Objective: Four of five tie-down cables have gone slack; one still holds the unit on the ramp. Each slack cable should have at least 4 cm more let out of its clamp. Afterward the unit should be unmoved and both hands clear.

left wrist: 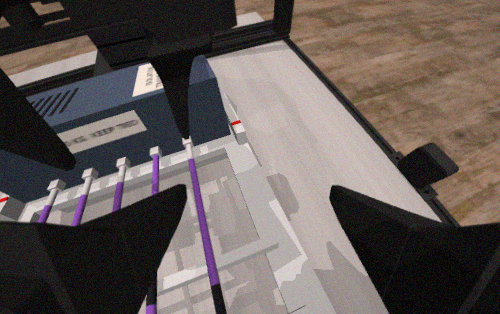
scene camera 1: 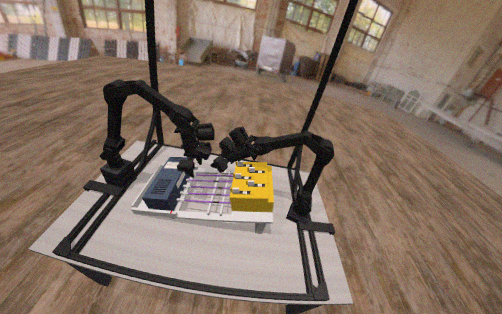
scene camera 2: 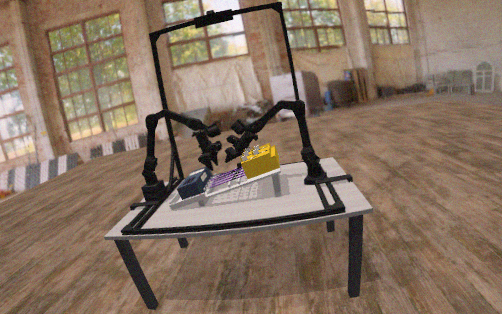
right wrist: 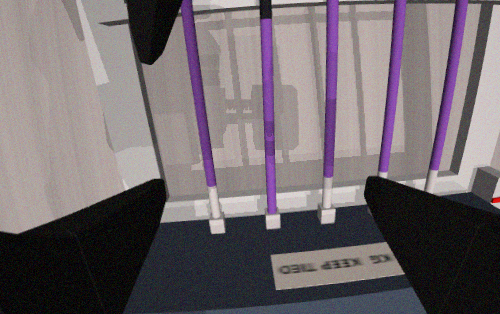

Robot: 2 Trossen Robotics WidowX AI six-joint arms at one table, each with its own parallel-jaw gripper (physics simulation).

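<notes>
The navy unit [scene camera 1: 162, 187] [scene camera 2: 192, 186] [left wrist: 210, 112] [right wrist: 200, 270] rests low on the white ramp [scene camera 1: 225, 218] [right wrist: 132, 160]. Five purple cables [left wrist: 200, 215] [right wrist: 330, 65] run from its white blocks to the yellow box [scene camera 1: 252, 204] [scene camera 2: 262, 165], whose top carries several clamps [scene camera 1: 256, 185]. In the right wrist view the second cable from the left [right wrist: 266, 60] is purple right to its block; its neighbours show white ends. My right gripper [right wrist: 266, 187] [left wrist: 130, 150] is open and empty over the unit's cable side. My left gripper [left wrist: 259, 191] is open and empty above the ramp's edge. Slack is hard to judge.
Both grippers are close together above the ramp; a left finger [right wrist: 150, 45] shows in the right wrist view. White crossbars [left wrist: 225, 262] span the ramp under the cables. Red-marked posts [left wrist: 237, 131] stand by the unit. A black frame [scene camera 1: 190, 285] edges the table [scene camera 1: 200, 245].
</notes>
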